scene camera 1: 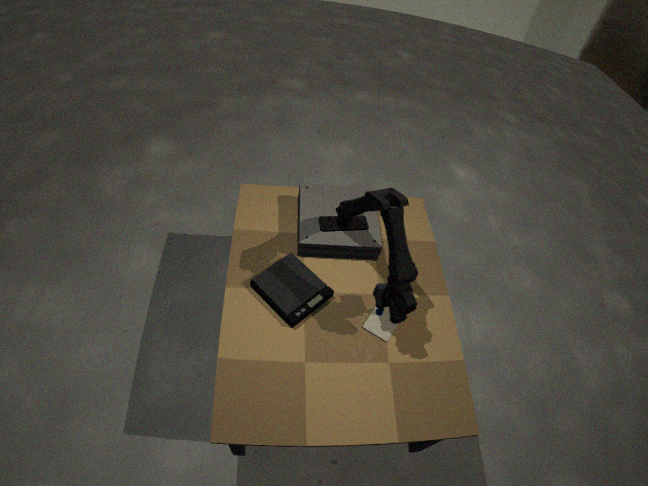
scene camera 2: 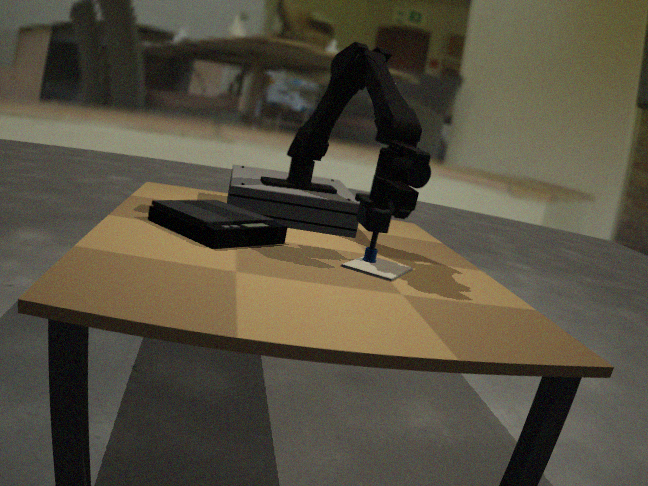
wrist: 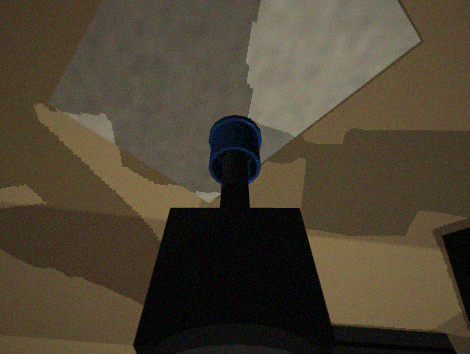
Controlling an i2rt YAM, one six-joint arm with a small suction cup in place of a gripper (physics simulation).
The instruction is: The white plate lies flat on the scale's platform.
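Frame: origin at the arm's base, x ahead, y up, z right, level; centimetres.
Where they show: end effector, tool point: [scene camera 1: 378, 313] [scene camera 2: 368, 264] [wrist: 234, 132]; arm's base, origin of the base link: [scene camera 1: 343, 224] [scene camera 2: 298, 186].
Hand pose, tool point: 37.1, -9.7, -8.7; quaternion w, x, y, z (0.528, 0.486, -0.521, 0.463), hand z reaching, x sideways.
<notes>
Things, the pixels of their top centre, and the offset from my tool point, as dx, dy, dz. Level surfaces: height alone.
- white plate, middle of its top: [wrist: 218, 73] [scene camera 2: 379, 266] [scene camera 1: 383, 320] +3.8, +1.0, -0.9
- black scale, middle of its top: [scene camera 2: 217, 211] [scene camera 1: 292, 285] -11.8, +4.9, +32.0
- checkered wooden table, its level: dy +0.4
The white plate [scene camera 1: 377, 328] [scene camera 2: 377, 268] [wrist: 326, 68], a thin square tile, lies flat on the table to the right of the scale. My blue suction cup [scene camera 1: 379, 310] [scene camera 2: 369, 255] [wrist: 234, 152] stands straight down on the plate near the corner closest to the arm's base and touches its top. The arm's shadow covers much of the plate in the wrist view. The black scale [scene camera 1: 290, 287] [scene camera 2: 215, 223] sits at the table's left middle with its display facing the front; its platform is bare. An edge of the scale [wrist: 458, 266] shows at the right of the wrist view.
The arm's grey base block [scene camera 1: 335, 240] [scene camera 2: 292, 201] stands at the back of the checkered wooden table [scene camera 1: 345, 402] [scene camera 2: 292, 318]. The scale lies a short way to the left of the plate, with bare table between them.
</notes>
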